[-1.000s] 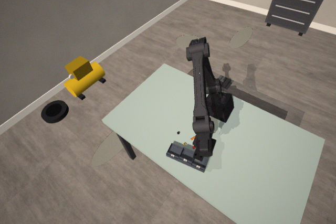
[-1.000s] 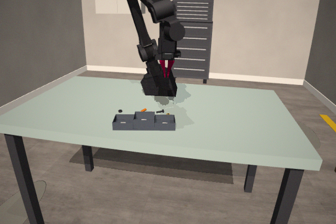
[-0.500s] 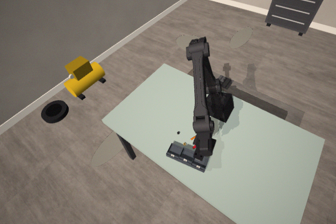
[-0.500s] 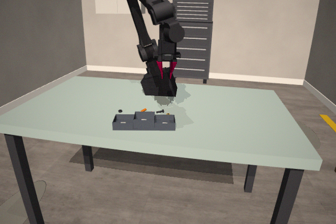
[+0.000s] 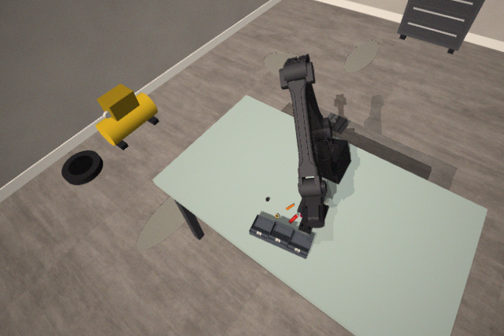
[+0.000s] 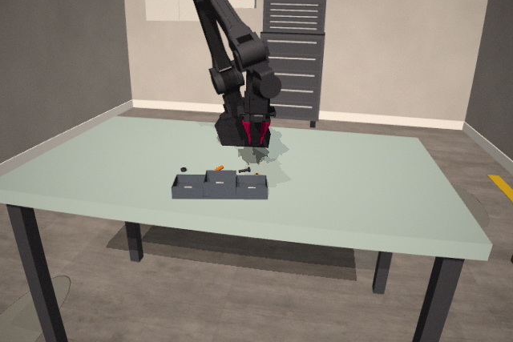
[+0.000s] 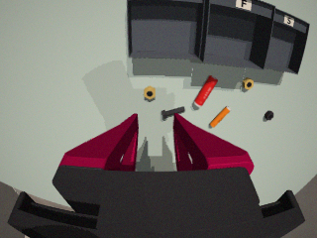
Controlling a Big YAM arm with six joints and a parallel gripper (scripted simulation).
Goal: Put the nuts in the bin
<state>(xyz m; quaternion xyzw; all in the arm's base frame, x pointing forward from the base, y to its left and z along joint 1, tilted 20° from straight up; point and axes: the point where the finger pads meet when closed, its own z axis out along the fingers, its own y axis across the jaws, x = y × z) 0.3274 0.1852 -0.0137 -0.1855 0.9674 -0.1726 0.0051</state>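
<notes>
Right now my hand is 50 mm past the black bolt, 40 mm to the left of it and 120 mm above it. From my hand the other things lie so: black nut: 10 mm ahead, 230 mm to the right, 120 mm below; then red cylinder: 80 mm to the right, 120 mm below; then orange piece: 30 mm behind, 130 mm to the right, 120 mm below.
</notes>
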